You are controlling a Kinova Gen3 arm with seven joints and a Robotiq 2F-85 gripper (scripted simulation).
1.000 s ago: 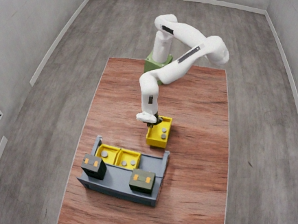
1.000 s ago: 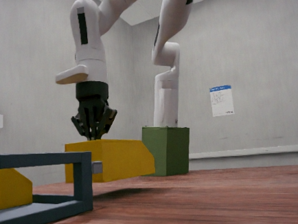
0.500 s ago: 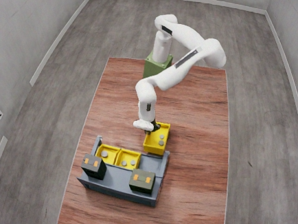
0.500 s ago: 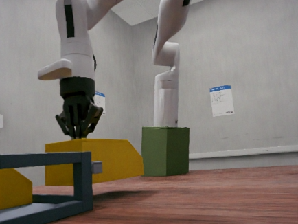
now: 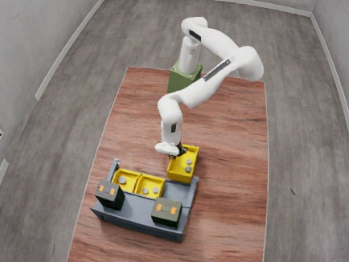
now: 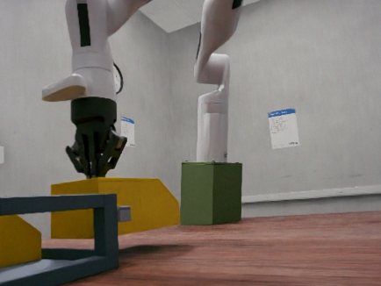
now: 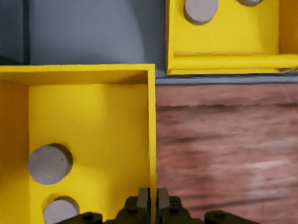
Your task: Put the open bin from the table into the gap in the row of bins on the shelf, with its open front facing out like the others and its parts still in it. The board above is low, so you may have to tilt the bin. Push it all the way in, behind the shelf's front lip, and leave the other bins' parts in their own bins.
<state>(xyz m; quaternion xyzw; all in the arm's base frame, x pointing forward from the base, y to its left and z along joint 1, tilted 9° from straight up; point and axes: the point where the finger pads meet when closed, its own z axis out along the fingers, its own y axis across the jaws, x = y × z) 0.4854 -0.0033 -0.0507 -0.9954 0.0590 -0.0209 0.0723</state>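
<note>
Right now the grey disc part is 7 cm to the left of my hand, 6 cm below it and 3 cm ahead of it. Also, from my hand: grey shelf: 19 cm ahead, 9 cm to the right, 4 cm below.
</note>
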